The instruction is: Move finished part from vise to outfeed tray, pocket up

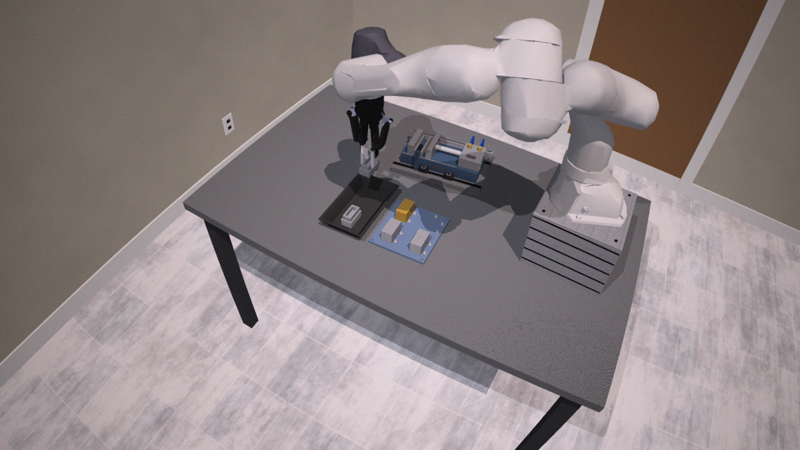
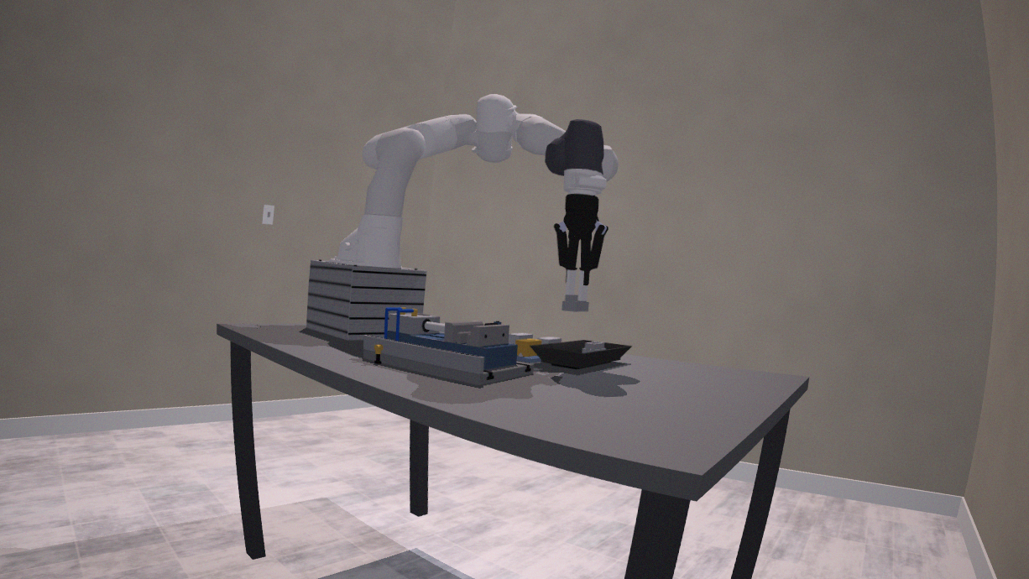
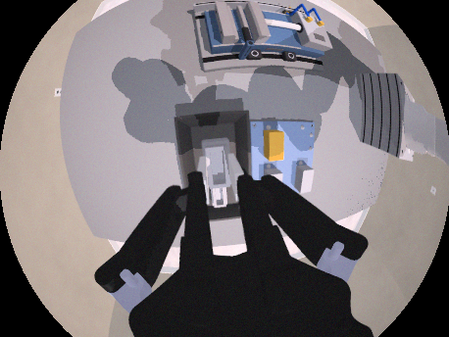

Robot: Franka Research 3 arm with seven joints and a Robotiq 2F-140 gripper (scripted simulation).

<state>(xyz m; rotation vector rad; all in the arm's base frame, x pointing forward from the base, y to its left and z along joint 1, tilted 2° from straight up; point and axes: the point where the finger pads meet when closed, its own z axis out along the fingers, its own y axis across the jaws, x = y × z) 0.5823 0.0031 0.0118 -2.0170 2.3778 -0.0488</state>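
My gripper is now 12 cm past the yellow block, 3 cm to the right of it and 16 cm above it. Also, from my hand: grey rail (18 cm behind, 33 cm to the right, 15 cm below); blue vise (17 cm behind, 24 cm to the right, 14 cm below); blue plate (15 cm behind, 8 cm to the left, 18 cm below).
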